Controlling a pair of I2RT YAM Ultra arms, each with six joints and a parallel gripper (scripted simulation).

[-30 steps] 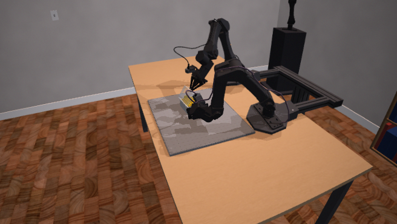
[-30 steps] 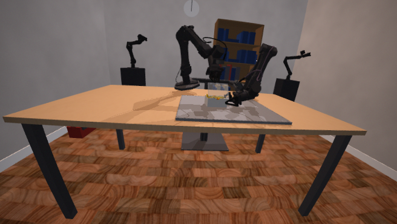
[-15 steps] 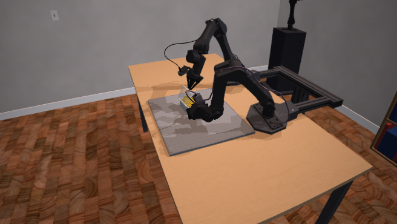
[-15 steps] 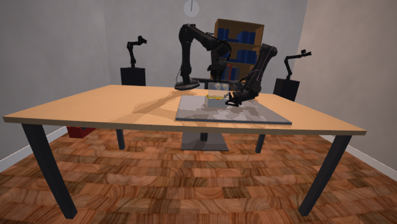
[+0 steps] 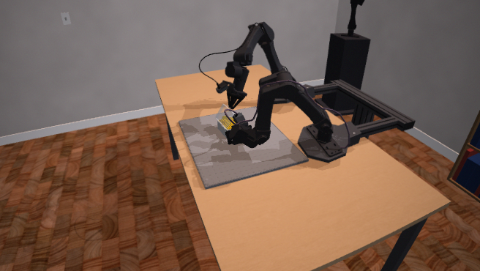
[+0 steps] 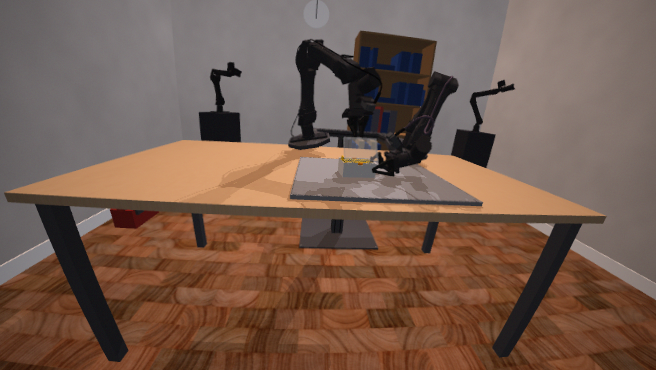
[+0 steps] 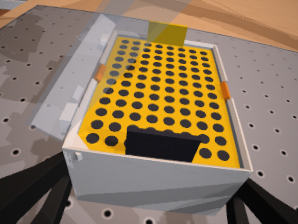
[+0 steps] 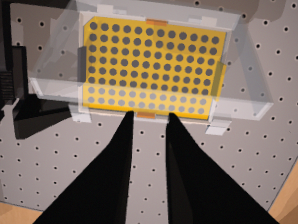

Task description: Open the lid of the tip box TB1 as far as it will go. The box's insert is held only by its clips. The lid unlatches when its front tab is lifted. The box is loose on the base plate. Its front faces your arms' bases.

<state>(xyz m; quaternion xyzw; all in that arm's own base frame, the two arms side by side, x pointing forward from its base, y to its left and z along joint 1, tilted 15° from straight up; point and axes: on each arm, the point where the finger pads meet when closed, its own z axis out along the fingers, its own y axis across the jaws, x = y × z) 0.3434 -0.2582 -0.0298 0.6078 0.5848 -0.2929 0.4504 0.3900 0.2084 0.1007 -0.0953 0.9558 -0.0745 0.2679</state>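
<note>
Right now my left hand is 1 cm short of the yellow hole-grid insert, 5 cm to the left of it and 2 cm below it. Also, from my left hand: tip box: 1 cm ahead, 5 cm to the right, 3 cm above.
</note>
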